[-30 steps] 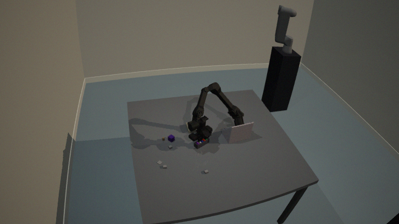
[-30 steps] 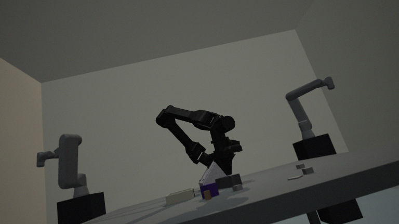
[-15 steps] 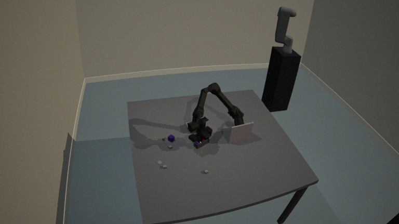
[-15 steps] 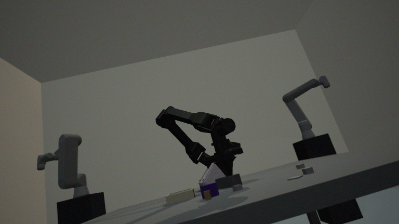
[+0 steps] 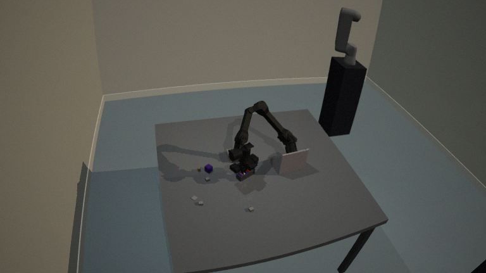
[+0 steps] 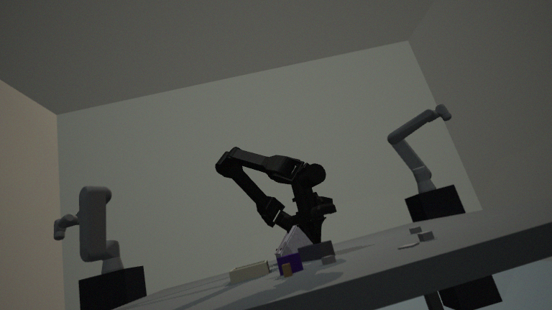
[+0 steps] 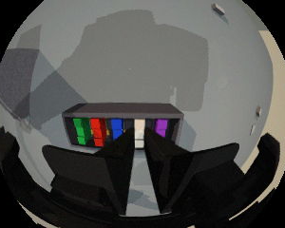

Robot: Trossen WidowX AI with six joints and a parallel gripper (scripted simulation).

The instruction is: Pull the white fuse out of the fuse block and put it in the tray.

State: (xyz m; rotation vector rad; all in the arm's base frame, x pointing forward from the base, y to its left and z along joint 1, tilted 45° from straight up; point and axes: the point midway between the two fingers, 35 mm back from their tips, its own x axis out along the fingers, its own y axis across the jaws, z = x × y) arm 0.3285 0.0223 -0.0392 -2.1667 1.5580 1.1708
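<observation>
My gripper tip is now 2 cm past the blue fuse, 1 cm to the left of it and 1 cm above it. Round my gripper tip: red fuse: 4 cm behind, 2 cm to the right, 1 cm below; purple fuse: 2 cm ahead, 1 cm to the left, 1 cm below; white fuse: 1 cm below.
</observation>
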